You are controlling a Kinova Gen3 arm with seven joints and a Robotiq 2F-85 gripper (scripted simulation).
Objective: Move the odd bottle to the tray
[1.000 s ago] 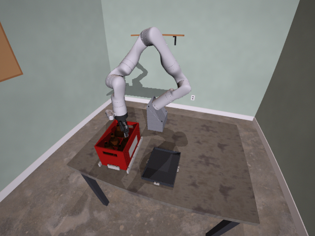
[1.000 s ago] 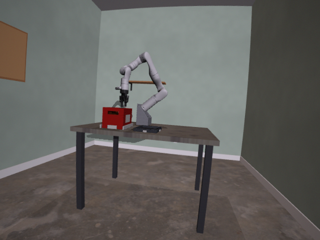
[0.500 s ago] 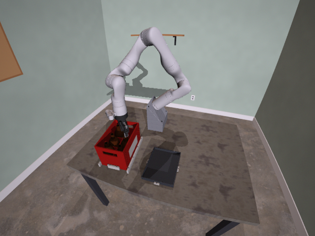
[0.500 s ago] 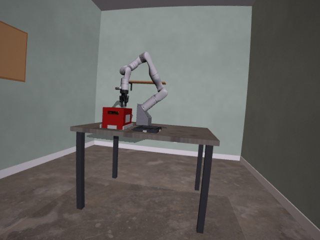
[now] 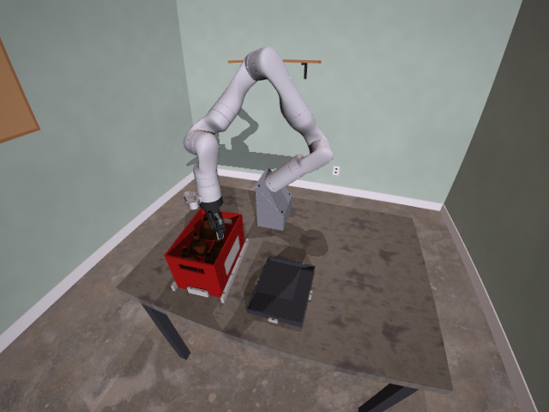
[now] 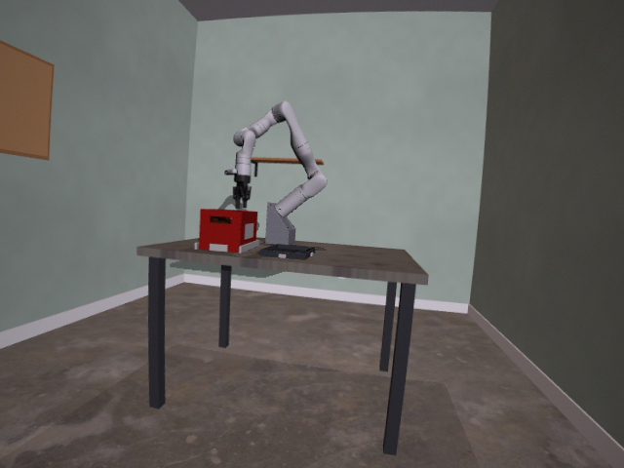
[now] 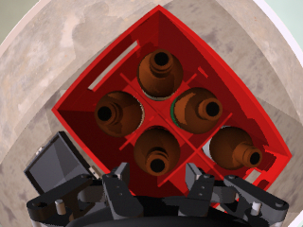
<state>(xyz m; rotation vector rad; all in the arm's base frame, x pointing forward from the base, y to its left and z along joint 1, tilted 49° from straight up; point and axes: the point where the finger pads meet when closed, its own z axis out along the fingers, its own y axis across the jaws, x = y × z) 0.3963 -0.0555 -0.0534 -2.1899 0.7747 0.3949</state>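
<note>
Right now the crate is 50 mm to the right of my hand and 120 mm below it. Round my hand: dark tray (30 mm ahead, 250 mm to the left, 190 mm below).
</note>
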